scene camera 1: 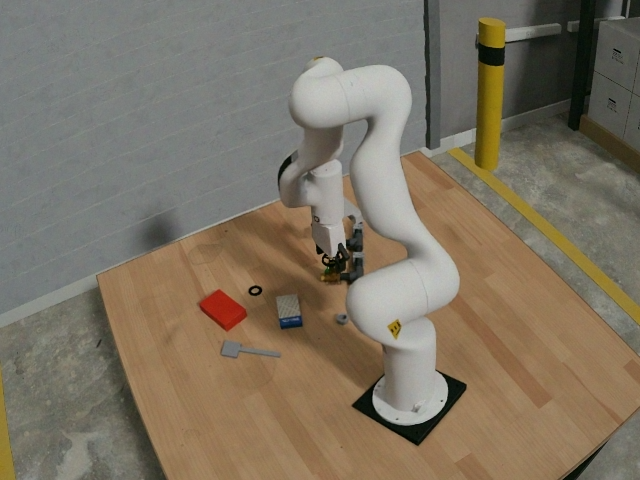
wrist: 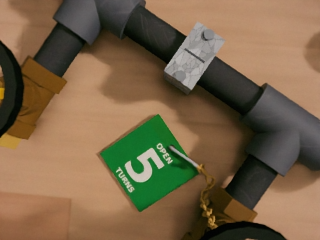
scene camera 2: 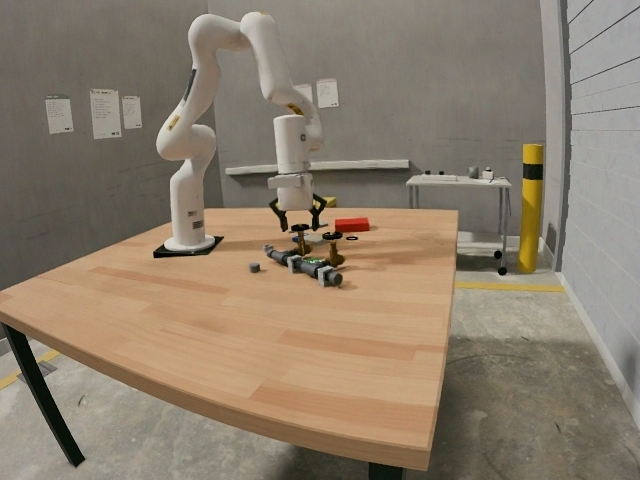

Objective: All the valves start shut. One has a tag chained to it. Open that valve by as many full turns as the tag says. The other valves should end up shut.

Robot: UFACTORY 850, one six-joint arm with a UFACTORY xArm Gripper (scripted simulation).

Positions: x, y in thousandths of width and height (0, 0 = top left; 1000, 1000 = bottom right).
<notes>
I see my gripper (scene camera 2: 470, 480), a red block (scene camera 1: 349, 647) and a blue-and-grey box (scene camera 1: 451, 641).
My gripper shows as well in scene camera 1 (scene camera 1: 518, 545). The wrist view does not show the red block: it is out of frame. The wrist view misses the blue-and-grey box: it is out of frame.
</notes>
